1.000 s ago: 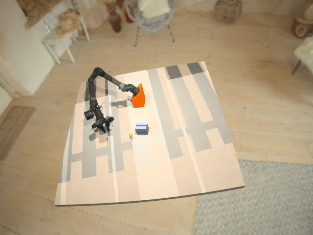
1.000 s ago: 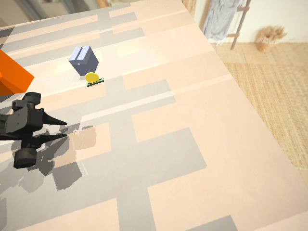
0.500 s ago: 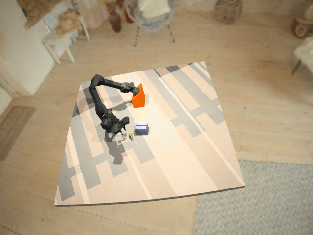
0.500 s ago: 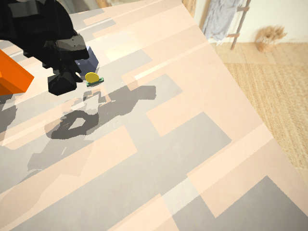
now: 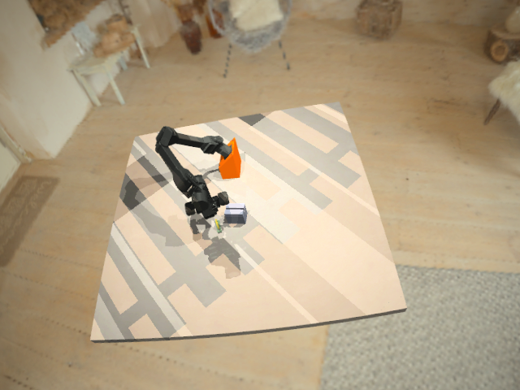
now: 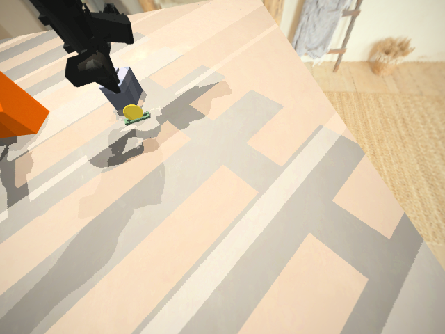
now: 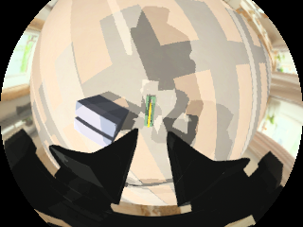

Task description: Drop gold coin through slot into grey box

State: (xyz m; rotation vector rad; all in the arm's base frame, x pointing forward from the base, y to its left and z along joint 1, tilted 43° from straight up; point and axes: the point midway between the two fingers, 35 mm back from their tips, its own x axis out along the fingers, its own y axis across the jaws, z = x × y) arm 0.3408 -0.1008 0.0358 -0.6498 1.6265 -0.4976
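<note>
My gripper tip is now 10 mm past the gold coin and 80 mm above it.
</note>
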